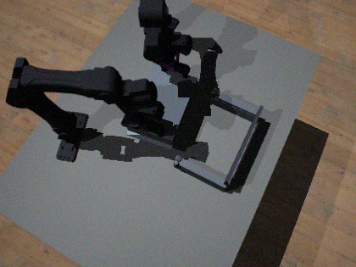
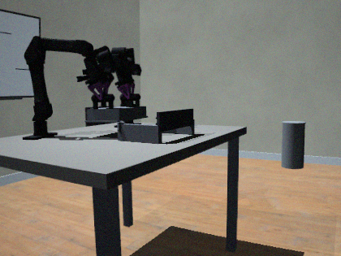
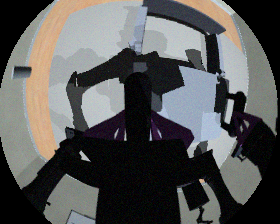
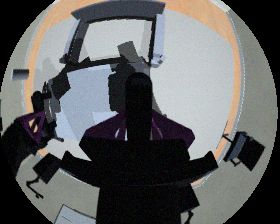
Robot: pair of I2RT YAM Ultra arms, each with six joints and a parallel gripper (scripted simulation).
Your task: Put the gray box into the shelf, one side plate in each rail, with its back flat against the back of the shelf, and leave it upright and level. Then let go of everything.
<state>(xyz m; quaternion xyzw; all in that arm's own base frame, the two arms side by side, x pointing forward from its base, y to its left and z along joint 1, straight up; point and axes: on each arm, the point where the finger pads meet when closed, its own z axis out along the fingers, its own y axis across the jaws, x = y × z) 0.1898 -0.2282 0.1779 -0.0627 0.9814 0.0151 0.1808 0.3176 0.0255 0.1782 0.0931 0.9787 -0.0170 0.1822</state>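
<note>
Now: the gray box 3 cm behind my right hand, 12 cm to the left of it and 5 cm below it.
Now: the gray box 12 cm to the right of my left hand, 5 cm below it and 3 cm ahead of it.
</note>
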